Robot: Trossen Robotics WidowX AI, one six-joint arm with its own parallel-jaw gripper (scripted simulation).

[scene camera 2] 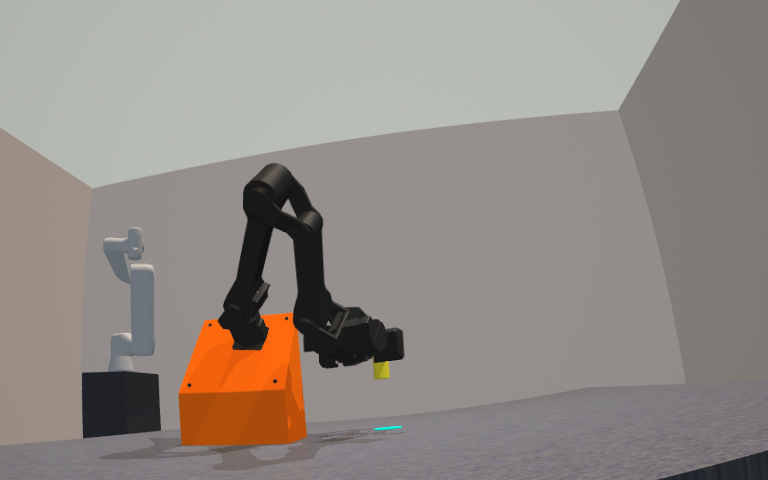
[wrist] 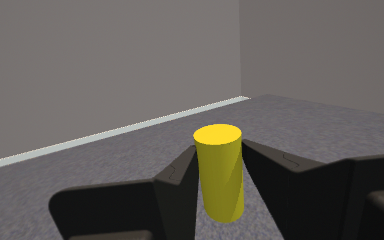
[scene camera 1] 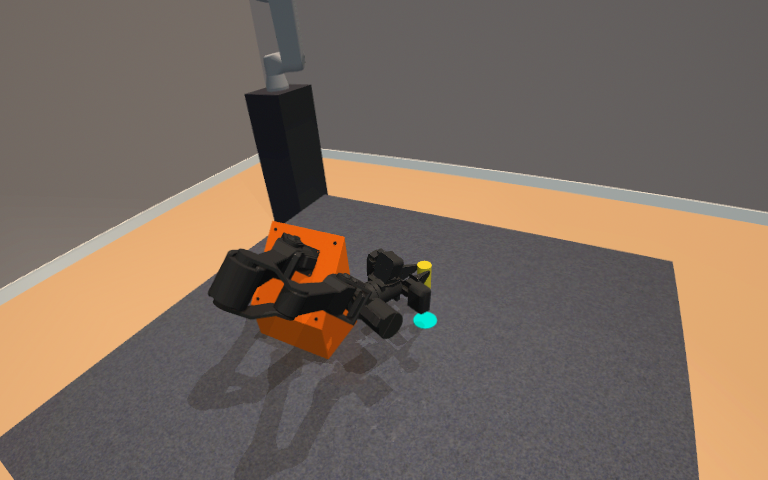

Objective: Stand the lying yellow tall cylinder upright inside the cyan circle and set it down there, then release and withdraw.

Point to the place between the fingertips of my gripper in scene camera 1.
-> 424,269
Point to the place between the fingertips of my gripper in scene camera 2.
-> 380,353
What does my gripper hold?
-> A yellow tall cylinder.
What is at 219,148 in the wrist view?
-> A yellow tall cylinder.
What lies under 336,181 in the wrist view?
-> My gripper.
